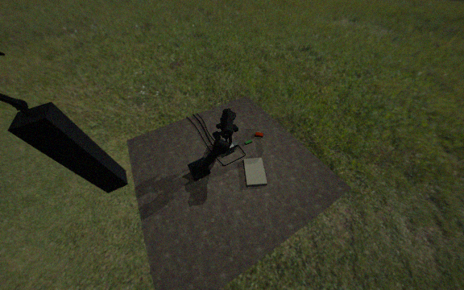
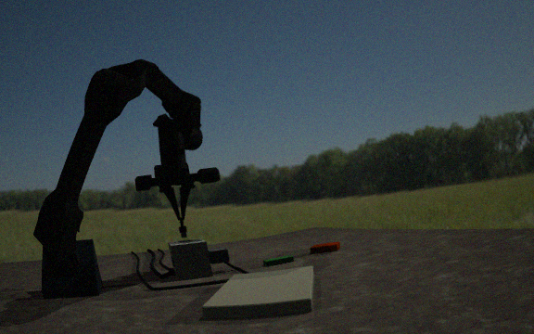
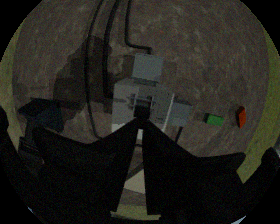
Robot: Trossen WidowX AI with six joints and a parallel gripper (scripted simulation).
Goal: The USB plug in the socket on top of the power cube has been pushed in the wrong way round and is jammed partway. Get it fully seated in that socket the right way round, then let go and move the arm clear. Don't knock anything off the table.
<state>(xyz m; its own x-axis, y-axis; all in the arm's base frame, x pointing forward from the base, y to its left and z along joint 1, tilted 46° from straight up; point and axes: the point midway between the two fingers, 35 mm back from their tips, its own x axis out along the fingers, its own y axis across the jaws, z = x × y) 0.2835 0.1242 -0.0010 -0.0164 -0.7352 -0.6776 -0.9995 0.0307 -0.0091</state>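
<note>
Now: the dark USB plug 2 cm below my gripper tip. The rest, counted from my gripper tip: green piece 19 cm ahead, 12 cm below, 3 cm to the right; then flat pale slab 29 cm to the right, 11 cm below, 7 cm ahead; then orange piece 32 cm ahead, 11 cm below, 1 cm to the right.
</note>
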